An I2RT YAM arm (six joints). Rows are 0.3 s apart.
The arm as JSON. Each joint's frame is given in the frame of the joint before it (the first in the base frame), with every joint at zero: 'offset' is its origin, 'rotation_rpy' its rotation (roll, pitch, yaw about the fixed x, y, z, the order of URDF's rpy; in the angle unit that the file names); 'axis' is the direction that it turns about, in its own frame. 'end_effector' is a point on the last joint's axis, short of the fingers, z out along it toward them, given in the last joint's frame.
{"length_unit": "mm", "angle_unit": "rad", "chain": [
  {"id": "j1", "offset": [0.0, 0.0, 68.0], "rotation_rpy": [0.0, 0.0, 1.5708], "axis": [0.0, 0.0, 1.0]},
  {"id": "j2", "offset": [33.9, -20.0, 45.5], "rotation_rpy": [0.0, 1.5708, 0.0], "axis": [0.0, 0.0, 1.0]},
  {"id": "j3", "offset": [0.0, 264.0, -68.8], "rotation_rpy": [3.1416, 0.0, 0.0], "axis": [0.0, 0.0, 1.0]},
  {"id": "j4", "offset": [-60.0, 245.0, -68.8], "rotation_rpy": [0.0, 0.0, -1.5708], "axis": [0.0, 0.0, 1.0]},
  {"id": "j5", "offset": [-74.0, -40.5, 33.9], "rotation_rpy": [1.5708, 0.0, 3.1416], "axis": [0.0, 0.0, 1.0]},
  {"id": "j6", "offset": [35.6, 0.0, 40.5], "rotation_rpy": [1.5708, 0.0, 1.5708], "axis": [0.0, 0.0, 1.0]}
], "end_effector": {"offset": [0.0, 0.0, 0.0], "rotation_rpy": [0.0, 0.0, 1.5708]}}
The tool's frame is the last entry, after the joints.
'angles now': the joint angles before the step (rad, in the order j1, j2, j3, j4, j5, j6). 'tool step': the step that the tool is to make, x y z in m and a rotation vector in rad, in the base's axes. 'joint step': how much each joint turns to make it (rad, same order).
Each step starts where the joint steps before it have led.
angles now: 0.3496 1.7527 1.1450 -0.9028 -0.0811 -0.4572
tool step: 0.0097 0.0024 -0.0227 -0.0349 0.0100 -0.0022
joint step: -0.0001 0.0777 -0.0001 0.0565 0.0294 0.0007
